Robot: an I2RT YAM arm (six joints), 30 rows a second.
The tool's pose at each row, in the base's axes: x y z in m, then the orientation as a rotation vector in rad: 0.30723 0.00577 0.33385 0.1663 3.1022 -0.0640; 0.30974 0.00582 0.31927 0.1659 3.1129 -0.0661; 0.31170 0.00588 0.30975 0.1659 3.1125 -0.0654; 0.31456 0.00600 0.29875 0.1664 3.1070 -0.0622; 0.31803 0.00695 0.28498 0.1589 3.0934 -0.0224; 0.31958 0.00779 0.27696 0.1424 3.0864 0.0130; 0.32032 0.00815 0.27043 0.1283 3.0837 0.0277; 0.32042 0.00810 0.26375 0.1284 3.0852 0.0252
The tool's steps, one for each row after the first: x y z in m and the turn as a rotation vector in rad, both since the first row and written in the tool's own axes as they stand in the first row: -0.00196 0.00089 0.01464 0.0018 0.0106 -0.0009; -0.00355 0.00154 0.02420 0.0013 0.0102 -0.0008; -0.00598 0.00240 0.03527 -0.0010 0.0048 -0.0002; -0.00883 0.00425 0.04909 -0.0273 -0.0084 -0.0038; -0.00999 0.00557 0.05712 -0.0507 -0.0152 -0.0137; -0.01045 0.00626 0.06365 -0.0606 -0.0181 -0.0225; -0.01031 0.00649 0.07032 -0.0589 -0.0167 -0.0225
